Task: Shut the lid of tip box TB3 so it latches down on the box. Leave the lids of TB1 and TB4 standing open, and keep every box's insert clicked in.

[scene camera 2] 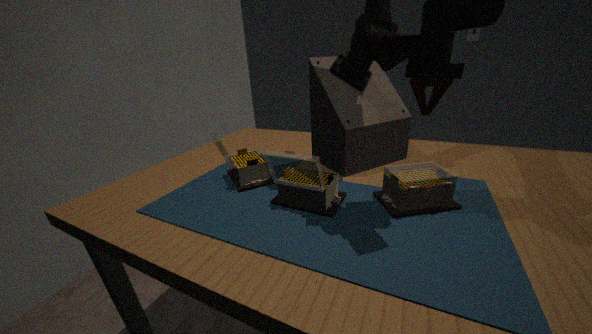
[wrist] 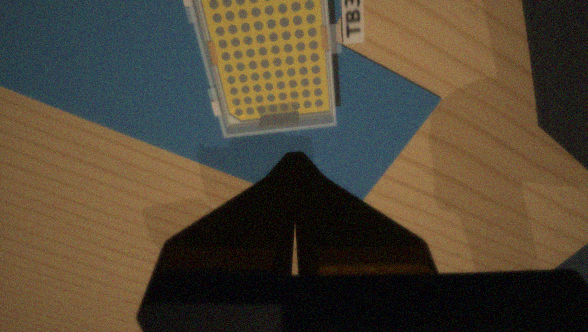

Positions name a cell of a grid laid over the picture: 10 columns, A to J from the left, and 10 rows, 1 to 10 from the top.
In view: the gripper (scene camera 2: H4) and a clear lid (scene camera 2: H6).
The gripper shows as well in the wrist view (wrist: F6).
